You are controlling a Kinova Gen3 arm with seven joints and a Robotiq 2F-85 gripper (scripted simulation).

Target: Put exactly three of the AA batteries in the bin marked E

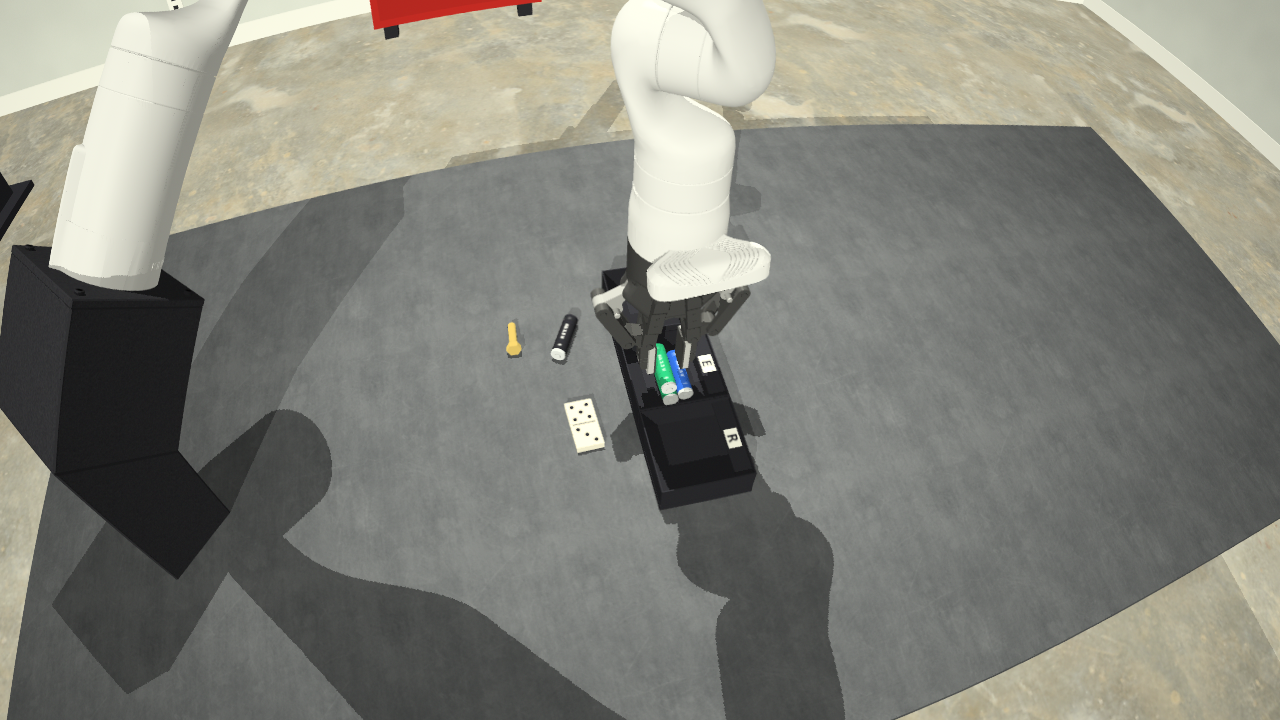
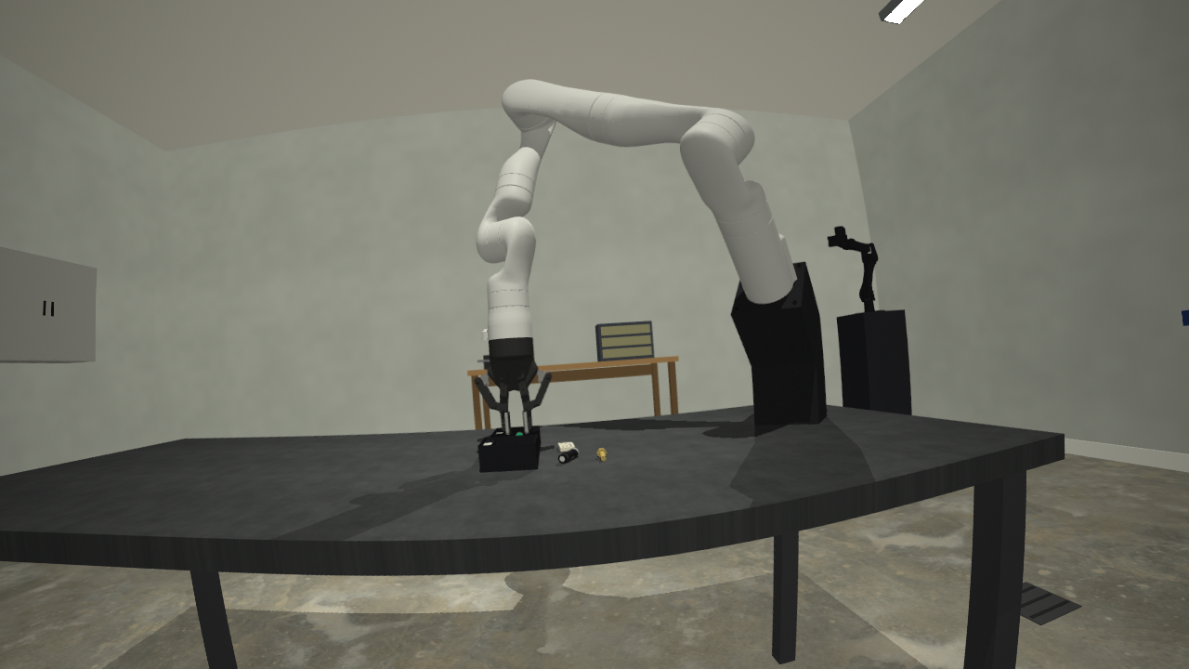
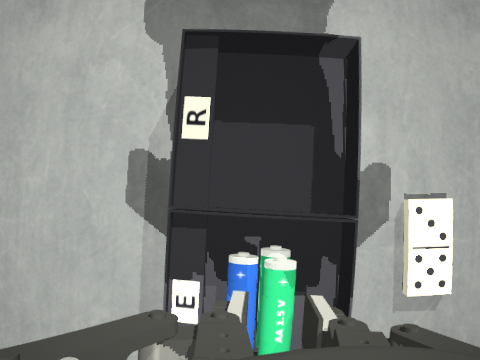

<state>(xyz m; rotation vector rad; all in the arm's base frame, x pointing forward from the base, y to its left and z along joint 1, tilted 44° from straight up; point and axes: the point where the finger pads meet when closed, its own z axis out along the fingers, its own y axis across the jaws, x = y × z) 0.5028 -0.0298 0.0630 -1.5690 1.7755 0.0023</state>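
Right now my hand is 1 cm short of the black bin marked E and 4 cm above it. The rest, counted from my hand: white domino (8 cm behind, 3 cm to the right, 5 cm below); blue AA battery (2 cm ahead, 4 cm below); black AA battery (8 cm behind, 7 cm to the left, 5 cm below).
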